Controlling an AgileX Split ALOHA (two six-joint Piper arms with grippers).
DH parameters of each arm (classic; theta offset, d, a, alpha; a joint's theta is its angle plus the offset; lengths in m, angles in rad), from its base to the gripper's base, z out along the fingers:
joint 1: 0 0.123 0 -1.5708
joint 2: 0.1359 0 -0.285 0
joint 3: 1.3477 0 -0.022 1.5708
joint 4: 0 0.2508 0 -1.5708
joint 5: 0 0 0.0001 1.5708
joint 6: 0 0.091 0 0
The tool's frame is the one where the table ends.
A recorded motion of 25 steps. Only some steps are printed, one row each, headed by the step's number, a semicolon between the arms.
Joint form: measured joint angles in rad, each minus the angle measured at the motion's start. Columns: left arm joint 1, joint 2, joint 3, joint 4, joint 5, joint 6; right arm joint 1, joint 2, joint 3, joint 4, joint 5, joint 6.
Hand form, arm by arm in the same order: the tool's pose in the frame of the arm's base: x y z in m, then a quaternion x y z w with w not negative. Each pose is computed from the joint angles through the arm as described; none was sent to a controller.
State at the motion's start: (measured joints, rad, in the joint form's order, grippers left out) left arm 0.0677 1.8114 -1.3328 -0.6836 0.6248 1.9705; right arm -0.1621 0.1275 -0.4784 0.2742 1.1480 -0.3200
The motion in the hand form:
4: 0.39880 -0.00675 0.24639 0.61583 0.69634 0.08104 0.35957; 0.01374 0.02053 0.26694 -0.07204 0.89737 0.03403 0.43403
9: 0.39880 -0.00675 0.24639 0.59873 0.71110 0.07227 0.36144; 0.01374 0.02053 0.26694 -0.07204 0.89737 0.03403 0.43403
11: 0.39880 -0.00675 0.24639 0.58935 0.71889 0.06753 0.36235; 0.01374 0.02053 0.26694 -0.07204 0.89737 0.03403 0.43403
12: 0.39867 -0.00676 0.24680 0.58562 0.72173 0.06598 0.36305; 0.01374 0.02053 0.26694 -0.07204 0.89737 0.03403 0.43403
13: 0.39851 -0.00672 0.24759 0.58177 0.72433 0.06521 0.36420; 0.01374 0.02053 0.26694 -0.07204 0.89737 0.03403 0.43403
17: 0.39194 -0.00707 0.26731 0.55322 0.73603 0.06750 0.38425; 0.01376 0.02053 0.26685 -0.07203 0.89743 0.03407 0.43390
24: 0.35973 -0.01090 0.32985 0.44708 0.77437 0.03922 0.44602; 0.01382 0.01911 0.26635 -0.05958 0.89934 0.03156 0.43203
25: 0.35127 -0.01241 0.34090 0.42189 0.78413 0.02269 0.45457; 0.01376 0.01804 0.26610 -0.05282 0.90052 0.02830 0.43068
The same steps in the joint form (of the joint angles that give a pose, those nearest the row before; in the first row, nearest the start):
4: 0.0000 0.0000 0.0000 -0.0010 0.0000 -0.0031; 0.0000 0.0000 0.0000 0.0000 0.0000 0.0000
9: 0.0000 0.0000 0.0000 -0.0010 0.0000 -0.0516; 0.0000 0.0000 0.0000 0.0000 0.0000 0.0000
11: 0.0000 0.0000 0.0000 -0.0010 0.0000 -0.0779; 0.0000 0.0000 0.0000 0.0000 0.0000 0.0000
12: 0.0000 -0.0010 0.0000 -0.0010 0.0000 -0.0882; 0.0000 0.0000 0.0000 0.0000 0.0000 0.0000
13: 0.0000 -0.0029 0.0000 -0.0010 -0.0010 -0.0982; 0.0000 0.0000 0.0000 0.0000 0.0000 0.0000
17: 0.0000 -0.0528 0.0000 -0.0010 -0.0030 -0.1725; 0.0000 0.0000 0.0003 0.0000 0.0000 0.0000
24: 0.0000 -0.2234 0.0000 -0.0010 0.0326 -0.4667; 0.0000 0.0000 0.0011 -0.0172 -0.0011 0.0274
25: 0.0000 -0.2573 0.0000 -0.0010 0.0533 -0.5431; -0.0001 0.0000 0.0011 -0.0305 -0.0011 0.0424

